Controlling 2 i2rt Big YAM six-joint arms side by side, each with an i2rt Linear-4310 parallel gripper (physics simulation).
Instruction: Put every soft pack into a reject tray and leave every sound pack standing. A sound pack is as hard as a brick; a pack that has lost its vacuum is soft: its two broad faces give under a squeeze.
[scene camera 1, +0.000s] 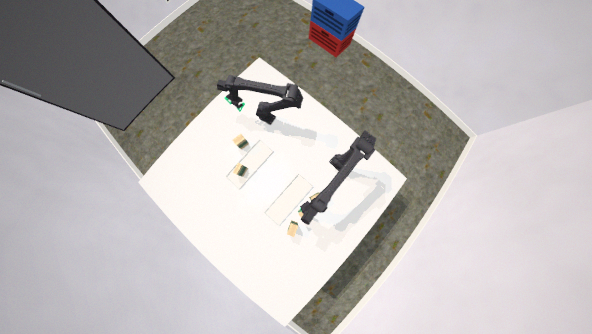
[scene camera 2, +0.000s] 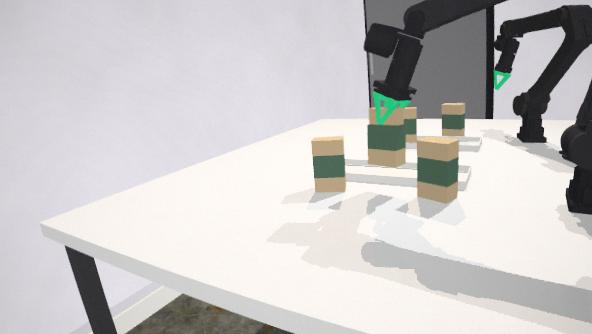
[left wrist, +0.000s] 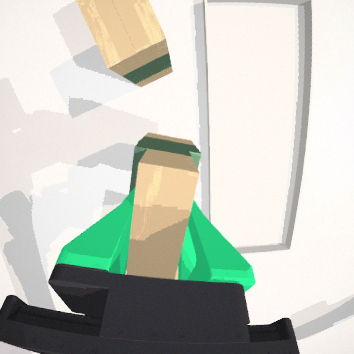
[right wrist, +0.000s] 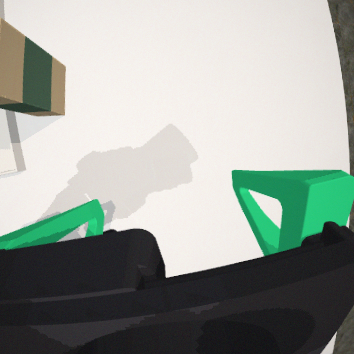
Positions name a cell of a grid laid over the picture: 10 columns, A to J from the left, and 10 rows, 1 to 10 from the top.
Scene:
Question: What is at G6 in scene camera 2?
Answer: A reject tray.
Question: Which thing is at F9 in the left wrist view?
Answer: My left gripper.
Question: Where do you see a reject tray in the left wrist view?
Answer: At H2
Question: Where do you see my right gripper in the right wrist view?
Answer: At E6

